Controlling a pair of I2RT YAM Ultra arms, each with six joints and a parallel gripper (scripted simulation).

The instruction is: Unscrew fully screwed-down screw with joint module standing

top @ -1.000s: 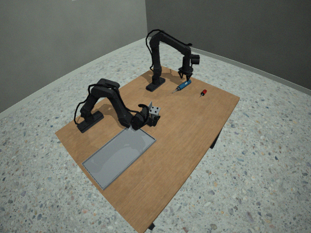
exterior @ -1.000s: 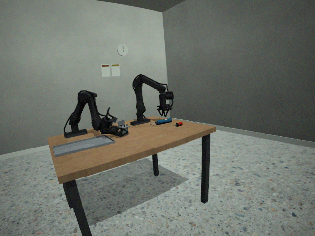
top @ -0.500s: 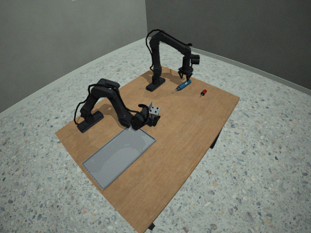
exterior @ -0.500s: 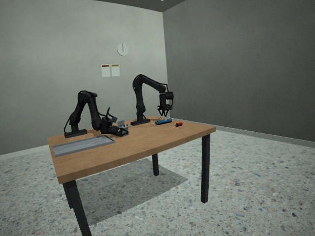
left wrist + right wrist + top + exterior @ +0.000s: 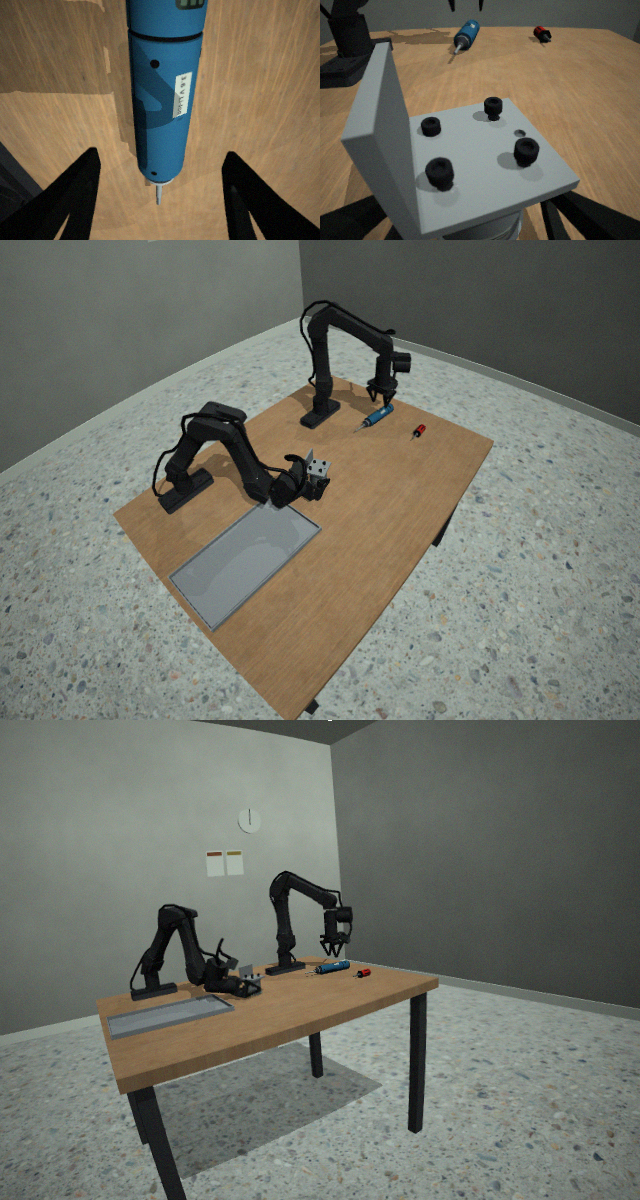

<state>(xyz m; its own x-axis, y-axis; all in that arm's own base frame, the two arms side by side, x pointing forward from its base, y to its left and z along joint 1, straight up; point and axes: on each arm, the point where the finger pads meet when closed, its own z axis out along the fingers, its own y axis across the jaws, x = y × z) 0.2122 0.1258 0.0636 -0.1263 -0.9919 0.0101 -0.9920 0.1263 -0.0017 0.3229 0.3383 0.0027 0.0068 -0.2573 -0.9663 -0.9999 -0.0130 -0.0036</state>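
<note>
Now: right hand right at the joint module. From my right hand the other things lie so: grey L-shaped bracket (5 cm above); flat grey tray (7 cm ahead, 35 cm to the right, 2 cm below); screw (2 cm behind, 1 cm to the left, 4 cm above).
</note>
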